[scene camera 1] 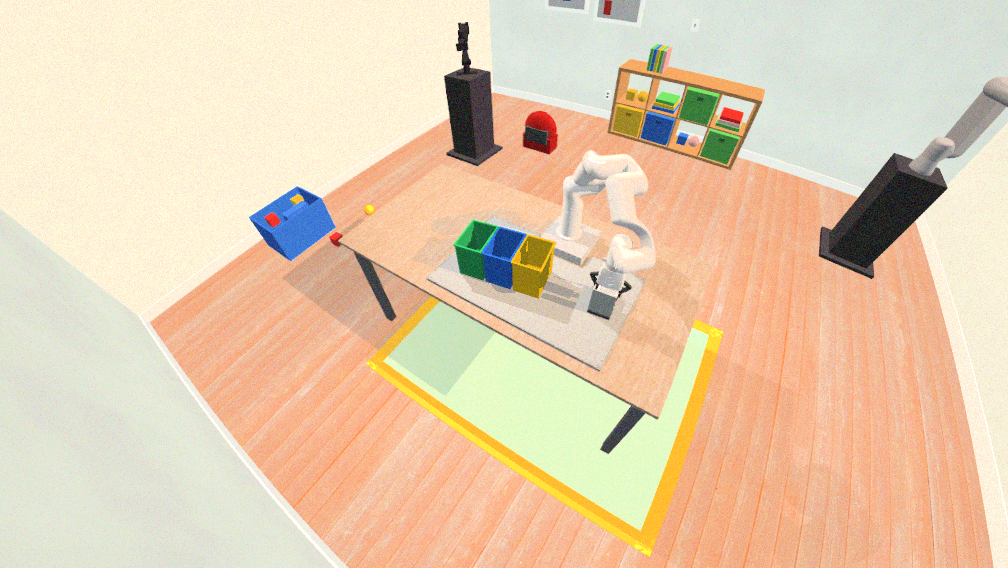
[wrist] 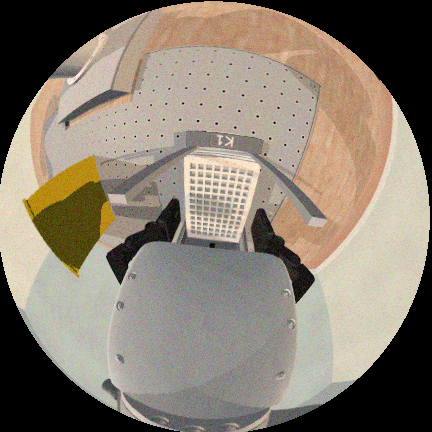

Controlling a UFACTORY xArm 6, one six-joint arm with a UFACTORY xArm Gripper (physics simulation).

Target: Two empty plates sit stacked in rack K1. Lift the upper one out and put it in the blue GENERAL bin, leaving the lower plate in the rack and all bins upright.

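Seen in the pictures: gripper, fingertip midpoint: (wrist: pixel 216 213); arm's base, origin of the base link: (scene camera 1: pixel 568 232).
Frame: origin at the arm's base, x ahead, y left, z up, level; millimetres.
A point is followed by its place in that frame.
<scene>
My gripper (scene camera 1: pixel 610 281) {x 273, y 323, z 35 mm} (wrist: pixel 216 213) {x 273, y 323, z 35 mm} is open and empty. Its black fingers stand apart on either side of the grey rack K1 (scene camera 1: pixel 600 303) {x 346, y 328, z 51 mm} (wrist: pixel 201 138) {x 204, y 284, z -15 mm}, near its top. The upper plate (wrist: pixel 217 197) {x 265, y 321, z 14 mm}, a whitish rectangle with a grid of square wells, lies in the rack between the fingers, not gripped. Thin layered edges show at its label side; the lower plate is mostly hidden beneath it. The blue bin (scene camera 1: pixel 498 273) {x 447, y -98, z 50 mm} stands upright between the green bin (scene camera 1: pixel 470 262) {x 474, y -228, z 64 mm} and the yellow bin (scene camera 1: pixel 529 280) {x 418, y 40, z 68 mm} in the scene view. It does not show in the wrist view.
Two long grey guide arms (wrist: pixel 150 172) {x 214, y 280, z 95 mm} (wrist: pixel 292 191) {x 205, y 347, z 97 mm} flare outward from the rack's top. The yellow bin (wrist: pixel 67 192) {x 283, y 57, z 56 mm} stands to the left in the wrist view. Rack and bins stand on a grey perforated board (scene camera 1: pixel 564 335) {x 505, y 266, z -32 mm} (wrist: pixel 220 85) {x 122, y 288, z -32 mm} on the wooden table (scene camera 1: pixel 430 186) {x 47, y -918, z -45 mm}.
</scene>
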